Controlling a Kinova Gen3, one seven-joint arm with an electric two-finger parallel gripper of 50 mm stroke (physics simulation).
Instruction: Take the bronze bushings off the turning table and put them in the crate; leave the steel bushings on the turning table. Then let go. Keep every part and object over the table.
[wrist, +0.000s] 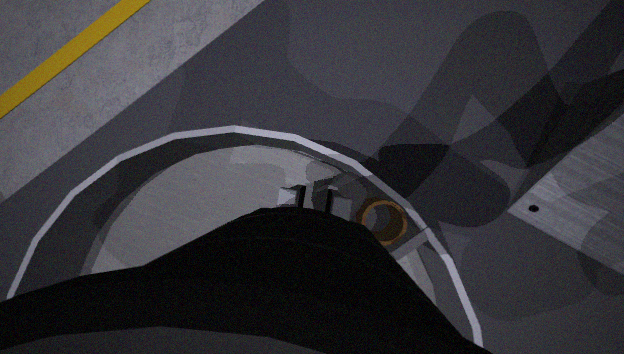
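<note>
The turning table (190, 200) shows as a pale grey disc inside a raised, light-edged round rim, its near part hidden by the dark gripper body. A bronze bushing (401, 225) stands upright near the right side of the rim, its open top facing the camera. My gripper (315, 199) is partly open over the turning table, left of the bronze bushing, with no part seen between its fingertips. A dim grey shape, perhaps a steel bushing, shows just behind the right finger; it is too dark to tell. The crate does not show.
A short pale bar (411, 243) runs inward from the rim beside the bronze bushing. A brushed metal plate (565, 205) with a small dark hole lies at the right. A yellow line (65, 55) crosses the pale floor at upper left, beyond the table edge. Arm shadows fall at upper right.
</note>
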